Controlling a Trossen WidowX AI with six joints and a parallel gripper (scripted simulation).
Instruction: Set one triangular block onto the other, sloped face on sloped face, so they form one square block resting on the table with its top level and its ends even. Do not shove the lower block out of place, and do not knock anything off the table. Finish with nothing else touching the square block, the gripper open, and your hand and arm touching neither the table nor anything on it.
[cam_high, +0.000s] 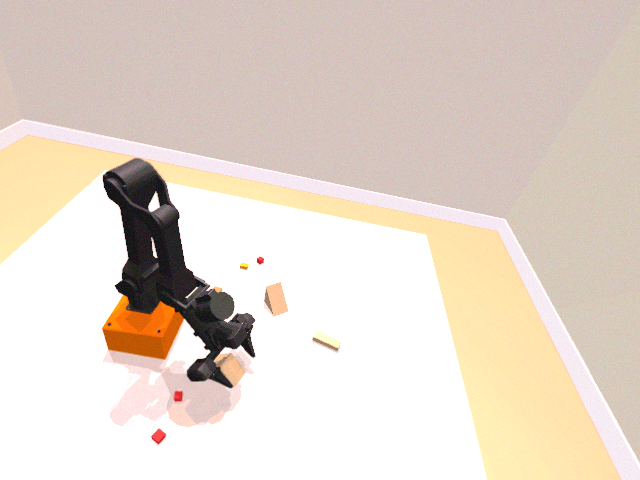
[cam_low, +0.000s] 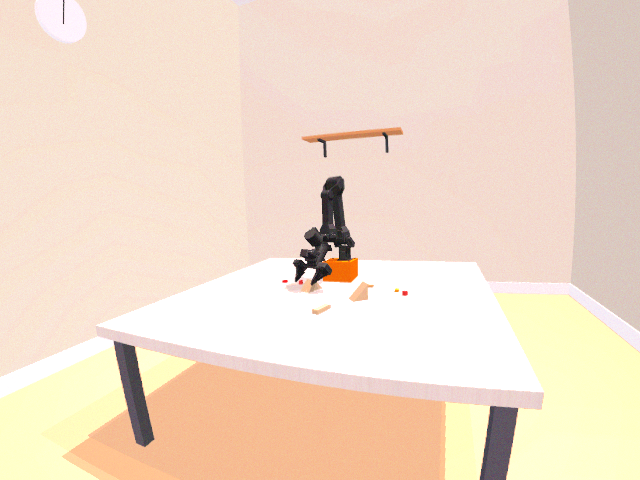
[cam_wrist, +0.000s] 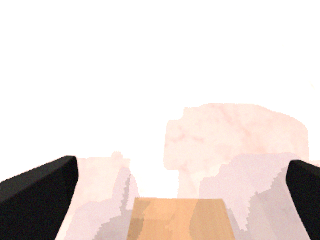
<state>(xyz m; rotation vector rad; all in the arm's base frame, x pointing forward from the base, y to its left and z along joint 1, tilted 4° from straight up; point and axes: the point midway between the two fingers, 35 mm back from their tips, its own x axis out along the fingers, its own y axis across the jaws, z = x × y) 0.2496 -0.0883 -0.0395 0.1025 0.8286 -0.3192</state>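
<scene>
My gripper tip is now 5 cm past the tan triangular block, 2 cm to the right of it and 2 cm above it. From my gripper tip the other things lie so: yellow bit (10 cm behind, 37 cm to the left, 3 cm below); tan plank (19 cm ahead, 16 cm to the left, 3 cm below).
</scene>
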